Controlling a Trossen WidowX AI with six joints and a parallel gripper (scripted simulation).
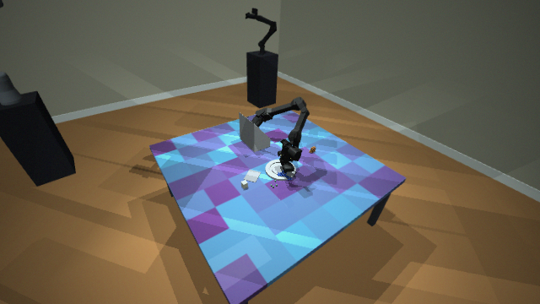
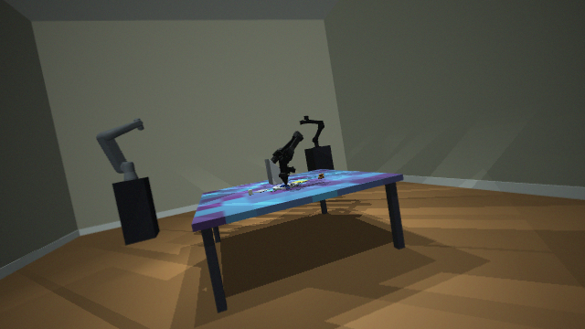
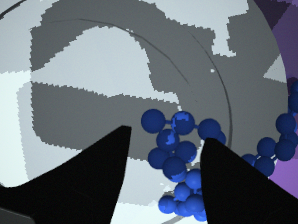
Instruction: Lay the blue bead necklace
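Right now my gripper tip is 40 mm past the round white bead board and 10 mm above it. Also, from my gripper tip: cream cube: 270 mm to the right, 60 mm behind; then yellow patch: 170 mm to the left, 140 mm behind, 20 mm below; then flat grey square: 180 mm to the right, 110 mm behind, 20 mm below.
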